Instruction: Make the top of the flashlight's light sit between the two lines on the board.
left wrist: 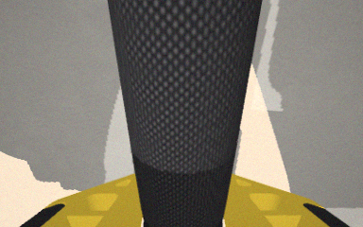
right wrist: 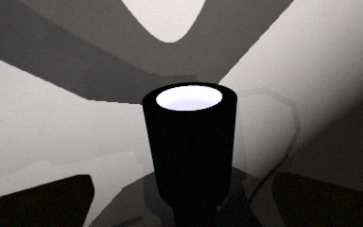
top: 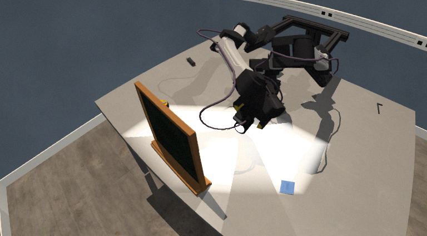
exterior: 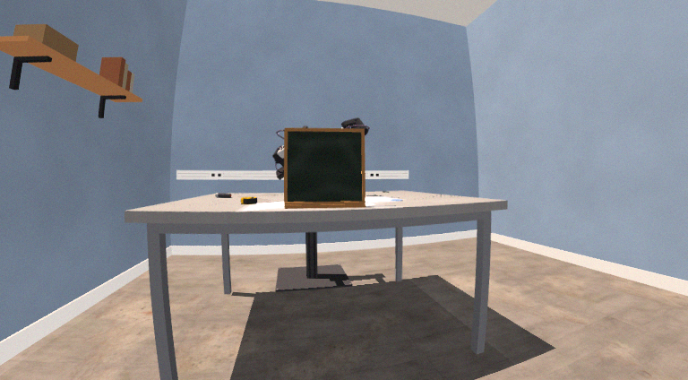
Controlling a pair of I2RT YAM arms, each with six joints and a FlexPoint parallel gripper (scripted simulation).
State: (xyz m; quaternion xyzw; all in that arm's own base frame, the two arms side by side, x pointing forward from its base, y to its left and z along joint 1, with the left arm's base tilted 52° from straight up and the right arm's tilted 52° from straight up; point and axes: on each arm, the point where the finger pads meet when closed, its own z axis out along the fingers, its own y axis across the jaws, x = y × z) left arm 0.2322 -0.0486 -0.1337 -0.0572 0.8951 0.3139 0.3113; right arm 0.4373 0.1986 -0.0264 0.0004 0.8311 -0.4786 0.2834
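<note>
Now: the black flashlight 90 mm behind my right hand, 40 mm to the right of it and 40 mm below it. Round my right hand: wood-framed board: 310 mm ahead, 80 mm above, 60 mm to the right; then yellow chalk stick: 230 mm ahead, 200 mm to the right, 70 mm below; then blue chalk stick: 210 mm ahead, 160 mm to the right, 70 mm below.
Right now the black flashlight is 14 cm ahead of my left hand, 3 cm to the left of it and 1 cm above it. Also, from my left hand: yellow chalk stick (46 cm ahead, 13 cm to the right, 2 cm below); then blue chalk stick (44 cm ahead, 9 cm to the right, 2 cm below); then black tape measure (40 cm ahead, 32 cm to the right, 1 cm below).
</note>
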